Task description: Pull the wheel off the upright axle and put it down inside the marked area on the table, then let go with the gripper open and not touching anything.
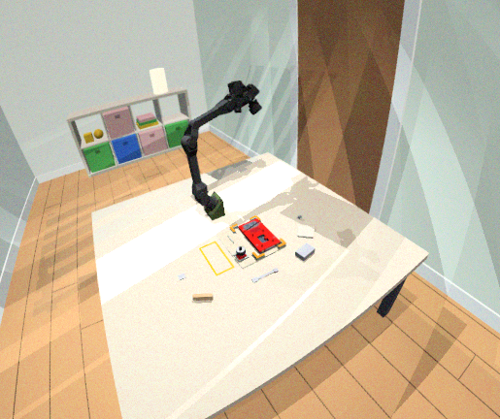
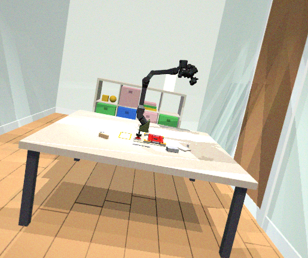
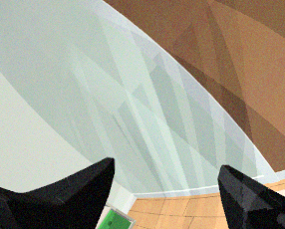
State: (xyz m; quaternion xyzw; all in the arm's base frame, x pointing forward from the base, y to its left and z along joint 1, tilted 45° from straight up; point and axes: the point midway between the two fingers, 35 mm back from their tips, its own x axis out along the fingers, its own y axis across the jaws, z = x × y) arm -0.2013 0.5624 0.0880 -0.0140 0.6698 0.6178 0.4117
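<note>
The wheel lies 550 mm ahead of my gripper tip, 490 mm below it and 380 mm to the right of it. Also, from my gripper tip: axle: 550 mm ahead, 500 mm below, 380 mm to the right; white piece: 570 mm ahead, 530 mm below, 50 mm to the right; wooden block: 680 mm ahead, 600 mm to the right, 520 mm below.
</note>
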